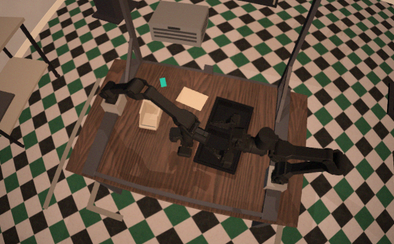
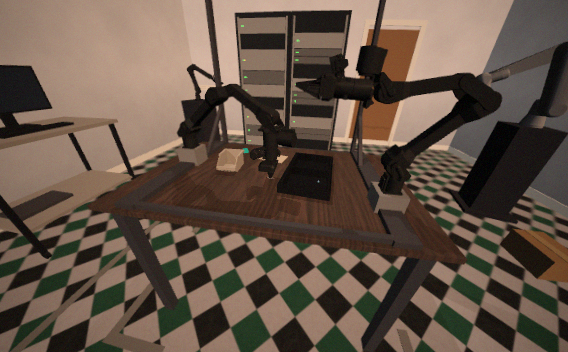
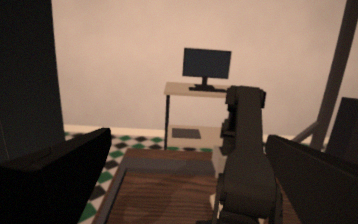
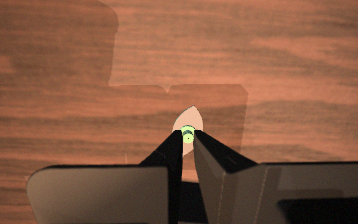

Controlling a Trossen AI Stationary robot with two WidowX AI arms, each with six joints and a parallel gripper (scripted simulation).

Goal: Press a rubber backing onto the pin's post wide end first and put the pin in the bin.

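My right hand is 25 cm to the left of the cream bin, 5 cm past it and 2 cm above it. From my right hand the other things lie so: rubber backing (20 cm to the left, 8 cm behind, 5 cm below); then cream card (25 cm behind, 11 cm to the right, 6 cm below); then black tray (14 cm to the left, 13 cm behind, 4 cm below).
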